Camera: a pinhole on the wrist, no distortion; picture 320 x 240 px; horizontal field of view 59.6 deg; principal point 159.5 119.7 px. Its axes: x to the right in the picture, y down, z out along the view. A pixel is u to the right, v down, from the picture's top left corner.
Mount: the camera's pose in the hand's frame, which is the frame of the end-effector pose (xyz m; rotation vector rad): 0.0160 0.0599 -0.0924 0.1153 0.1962 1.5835
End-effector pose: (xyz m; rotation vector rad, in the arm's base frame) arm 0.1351 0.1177 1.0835 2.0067 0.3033 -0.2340
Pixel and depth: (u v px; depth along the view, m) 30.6 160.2 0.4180
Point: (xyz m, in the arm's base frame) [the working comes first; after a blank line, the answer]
In the camera's frame: -0.1929 0.0606 0.4180

0.1303 -0.1348 0.8287
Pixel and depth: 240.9 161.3 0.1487
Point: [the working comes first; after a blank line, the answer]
In the camera's frame: 0.0433 0.0221 0.1487

0.1894 0.0235 1.1468
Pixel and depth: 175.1 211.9 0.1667
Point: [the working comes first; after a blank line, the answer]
In the camera's frame: 0.0093 0.0550 0.1667

0.1516 0.0114 1.1154
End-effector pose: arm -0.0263 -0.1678 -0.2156 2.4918 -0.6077 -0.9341
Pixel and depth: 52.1 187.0 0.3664
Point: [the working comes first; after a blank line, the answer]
In the camera's frame: -0.1409 0.0883 0.3664

-0.2073 -0.1827 -0.4511
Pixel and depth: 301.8 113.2 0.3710
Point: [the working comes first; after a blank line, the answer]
In the camera's frame: 0.1890 -0.0086 0.3710

-0.2097 -0.4940 -0.3054
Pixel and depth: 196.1 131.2 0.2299
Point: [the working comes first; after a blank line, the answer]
In the camera's frame: 0.0301 0.0095 0.2299

-0.1088 -0.3077 -0.2815
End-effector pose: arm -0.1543 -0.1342 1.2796 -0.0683 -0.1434 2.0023
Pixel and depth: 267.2 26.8 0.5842
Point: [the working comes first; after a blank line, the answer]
In the camera's frame: 0.2252 -0.1943 0.5842

-0.6224 -0.0111 1.6692
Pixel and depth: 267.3 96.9 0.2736
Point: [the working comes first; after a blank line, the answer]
In the camera's frame: 0.1056 -0.0223 0.2736

-0.3726 -0.1403 1.4217
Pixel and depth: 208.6 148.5 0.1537
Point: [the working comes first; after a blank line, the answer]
In the camera's frame: 0.0270 0.0158 0.1537

-0.2590 -0.1508 1.3269
